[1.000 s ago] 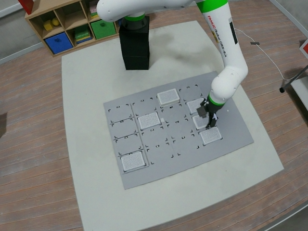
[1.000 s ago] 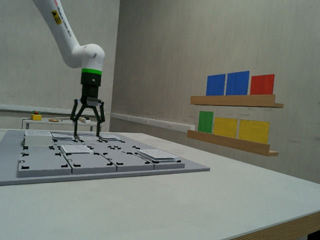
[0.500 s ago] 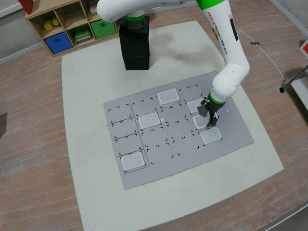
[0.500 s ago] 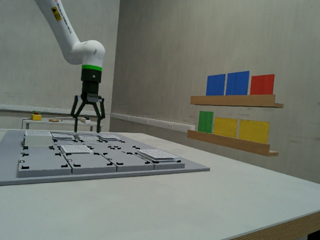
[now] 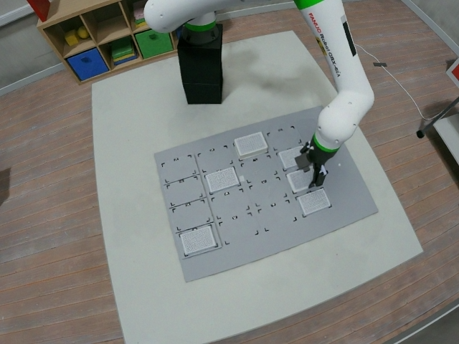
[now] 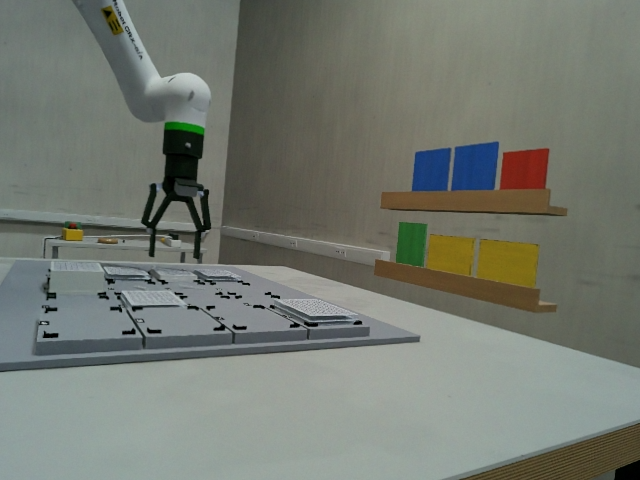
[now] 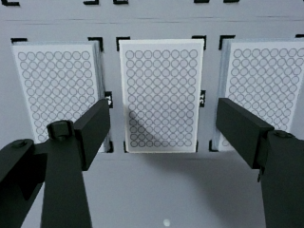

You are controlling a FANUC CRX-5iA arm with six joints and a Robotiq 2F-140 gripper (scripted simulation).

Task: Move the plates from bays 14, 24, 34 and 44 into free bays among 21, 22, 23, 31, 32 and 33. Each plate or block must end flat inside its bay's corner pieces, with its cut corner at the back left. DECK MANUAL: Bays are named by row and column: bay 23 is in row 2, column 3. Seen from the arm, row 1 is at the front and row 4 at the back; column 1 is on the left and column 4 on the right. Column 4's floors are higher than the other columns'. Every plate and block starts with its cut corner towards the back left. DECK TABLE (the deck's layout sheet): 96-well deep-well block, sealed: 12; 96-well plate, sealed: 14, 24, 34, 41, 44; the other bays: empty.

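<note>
My hand is 100 mm short of the sealed plate, 60 mm above it and 20 mm to the right of it. The rest, counted from my hand: sealed deep-well block: 200 mm to the right, 180 mm behind, 50 mm below.
</note>
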